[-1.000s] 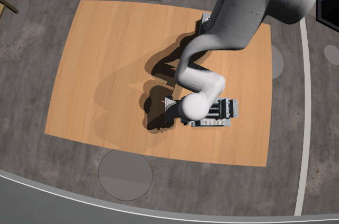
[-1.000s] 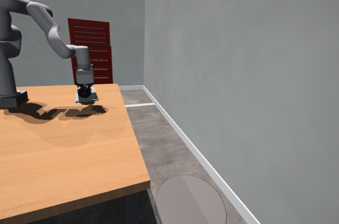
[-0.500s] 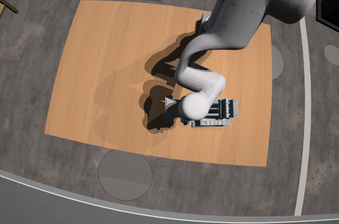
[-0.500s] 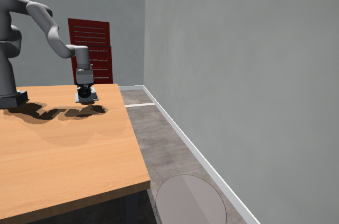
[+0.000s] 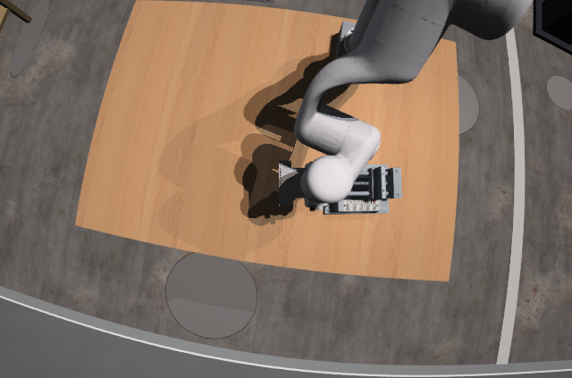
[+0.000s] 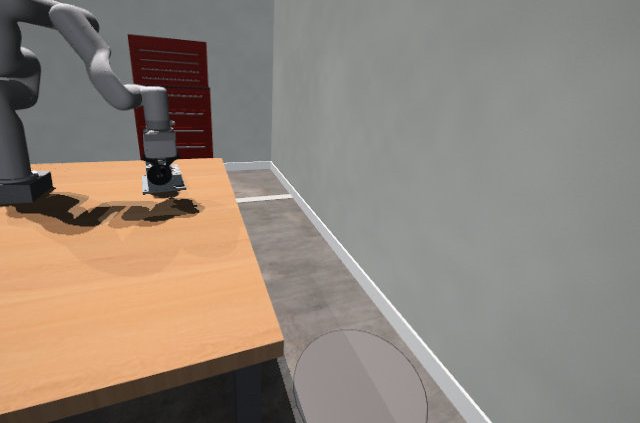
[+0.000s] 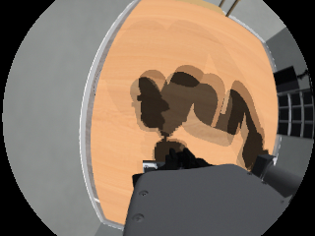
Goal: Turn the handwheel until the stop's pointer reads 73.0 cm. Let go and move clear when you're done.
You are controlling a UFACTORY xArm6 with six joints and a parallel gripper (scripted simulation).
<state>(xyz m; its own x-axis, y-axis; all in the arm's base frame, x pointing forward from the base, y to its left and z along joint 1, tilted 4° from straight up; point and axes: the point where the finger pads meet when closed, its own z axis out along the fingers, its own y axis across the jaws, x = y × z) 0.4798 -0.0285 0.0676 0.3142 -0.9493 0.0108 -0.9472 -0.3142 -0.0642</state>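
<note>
Right now my hand is 20 mm to the right of the black handwheel, 10 mm past it and 10 mm above it. The rest, counted from my hand: stop 180 mm to the left, 60 mm behind, 10 mm below.
</note>
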